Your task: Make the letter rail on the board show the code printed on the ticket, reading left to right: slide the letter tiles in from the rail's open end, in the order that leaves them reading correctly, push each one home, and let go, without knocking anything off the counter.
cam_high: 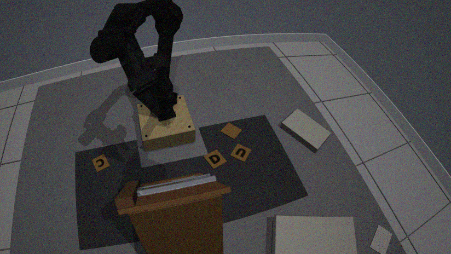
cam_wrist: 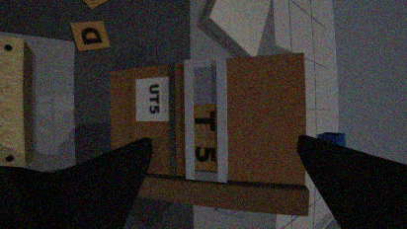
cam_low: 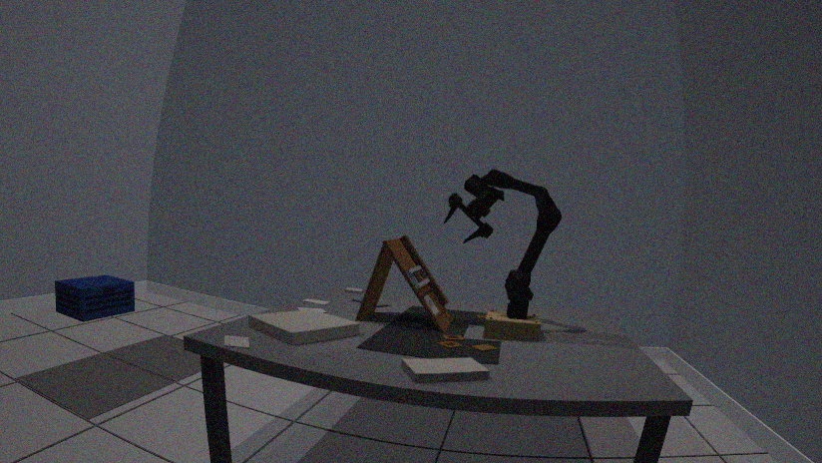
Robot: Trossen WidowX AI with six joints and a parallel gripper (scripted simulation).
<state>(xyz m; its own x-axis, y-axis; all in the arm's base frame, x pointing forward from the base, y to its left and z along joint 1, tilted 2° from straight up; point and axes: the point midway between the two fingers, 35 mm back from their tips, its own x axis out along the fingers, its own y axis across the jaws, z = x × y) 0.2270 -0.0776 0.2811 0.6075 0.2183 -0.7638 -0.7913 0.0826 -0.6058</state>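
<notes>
Right now the letter tile is 32 cm below my gripper tip, 27 cm to the left of it and 2 cm behind it. The rest, counted from my gripper tip: pale slab (57 cm to the left, 31 cm below, 1 cm behind); white ticket (24 cm below, 5 cm ahead, 4 cm to the left).
</notes>
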